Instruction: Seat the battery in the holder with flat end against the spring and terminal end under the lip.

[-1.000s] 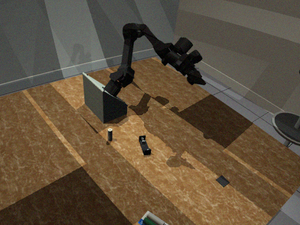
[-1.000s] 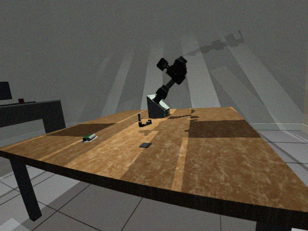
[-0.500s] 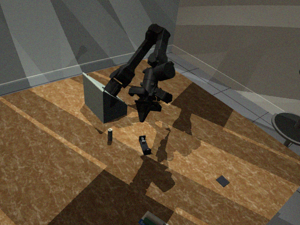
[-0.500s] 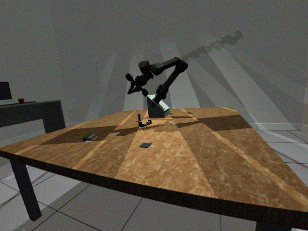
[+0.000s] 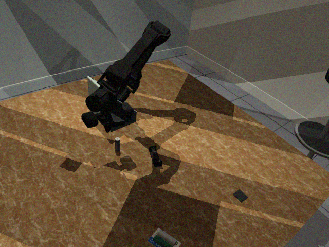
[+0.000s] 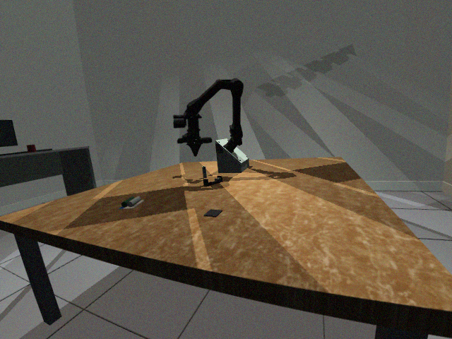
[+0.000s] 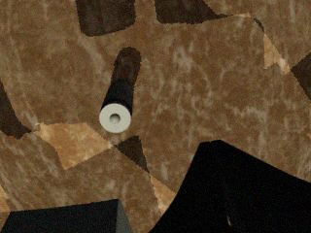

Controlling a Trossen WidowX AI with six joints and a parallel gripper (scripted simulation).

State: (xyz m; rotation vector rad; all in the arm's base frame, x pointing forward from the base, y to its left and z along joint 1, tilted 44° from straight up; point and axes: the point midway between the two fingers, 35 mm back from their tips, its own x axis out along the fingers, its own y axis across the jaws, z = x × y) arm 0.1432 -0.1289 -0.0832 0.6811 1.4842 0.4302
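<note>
Right now my gripper tip is 4 cm to the right of the grey battery and 9 cm above it.
</note>
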